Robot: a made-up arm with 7 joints.
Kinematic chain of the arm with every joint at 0, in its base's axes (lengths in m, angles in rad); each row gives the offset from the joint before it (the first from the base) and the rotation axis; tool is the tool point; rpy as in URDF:
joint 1: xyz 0 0 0.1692 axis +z
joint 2: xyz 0 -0.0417 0.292 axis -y
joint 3: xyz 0 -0.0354 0.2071 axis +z
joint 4: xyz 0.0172 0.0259 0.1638 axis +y
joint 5: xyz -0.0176 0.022 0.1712 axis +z
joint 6: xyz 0 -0.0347 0.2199 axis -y
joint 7: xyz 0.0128 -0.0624 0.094 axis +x
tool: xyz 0 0 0 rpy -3.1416 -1.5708 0
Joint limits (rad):
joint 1: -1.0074..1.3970
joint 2: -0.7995..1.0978
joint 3: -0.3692..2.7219
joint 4: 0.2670..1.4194
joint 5: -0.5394..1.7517
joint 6: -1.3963..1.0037
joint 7: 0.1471..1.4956
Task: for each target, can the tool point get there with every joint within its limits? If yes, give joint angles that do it. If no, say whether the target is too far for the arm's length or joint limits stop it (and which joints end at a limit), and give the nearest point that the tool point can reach.
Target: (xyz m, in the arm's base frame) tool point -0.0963 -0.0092 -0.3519
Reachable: no: joint limits stop it (at a limit: joint 2, joint 3, joint 4) | nearest point -0.4946 -0.0473 0.2108 | short by 0.690 m
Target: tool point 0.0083 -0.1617 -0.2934
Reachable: no: joint limits stop it (at a limit: joint 1, joint 2, joint 3, joint 4) | nearest point -0.1140 -0.4859 0.2097 | short by 0.611 m
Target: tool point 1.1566 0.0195 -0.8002
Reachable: no: too far | nearest point 0.6322 0.0107 0.3505 | short by 1.265 m
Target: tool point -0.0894 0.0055 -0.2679
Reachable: no: joint limits stop it (at a limit: joint 2, joint 3, joint 4) | nearest point -0.4883 0.0300 0.2167 | short by 0.628 m
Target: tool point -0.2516 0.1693 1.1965
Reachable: yes | joints -0.8051 0.7884 0.0915 0.5096 0.3915 -0.6786 1.2151
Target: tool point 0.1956 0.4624 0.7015
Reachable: yes | joints 0.6756 -0.4236 0.9228 1.3274 -0.0295 -1.2050 1.2083
